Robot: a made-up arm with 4 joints. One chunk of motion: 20 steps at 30 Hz.
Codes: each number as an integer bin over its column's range. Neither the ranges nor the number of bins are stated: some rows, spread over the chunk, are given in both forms.
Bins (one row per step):
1: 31 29 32 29
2: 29 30 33 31
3: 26 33 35 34
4: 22 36 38 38
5: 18 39 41 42
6: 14 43 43 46
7: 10 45 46 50
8: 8 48 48 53
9: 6 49 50 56
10: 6 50 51 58
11: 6 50 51 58
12: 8 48 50 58
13: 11 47 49 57
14: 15 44 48 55
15: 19 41 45 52
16: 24 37 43 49
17: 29 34 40 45
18: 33 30 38 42
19: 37 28 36 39
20: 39 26 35 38
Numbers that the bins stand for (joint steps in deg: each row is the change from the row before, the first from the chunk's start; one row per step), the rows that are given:
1: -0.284 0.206 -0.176 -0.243
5: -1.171 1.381 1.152 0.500
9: -1.990 2.556 2.481 1.300
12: -1.854 2.438 2.481 1.414
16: -0.762 1.146 1.448 0.900
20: 0.262 -0.146 0.267 0.271
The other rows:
2: -0.421 0.324 -0.029 -0.129
3: -0.625 0.676 0.267 0.043
4: -0.898 1.029 0.710 0.271
6: -1.444 1.851 1.448 0.729
7: -1.717 2.086 1.890 0.957
8: -1.854 2.438 2.186 1.129
10: -1.990 2.673 2.629 1.414
11: -1.990 2.673 2.629 1.414
13: -1.649 2.321 2.333 1.357
14: -1.376 1.968 2.186 1.243
15: -1.103 1.616 1.743 1.071
17: -0.421 0.794 1.005 0.671
18: -0.148 0.324 0.710 0.500
19: 0.125 0.089 0.414 0.329

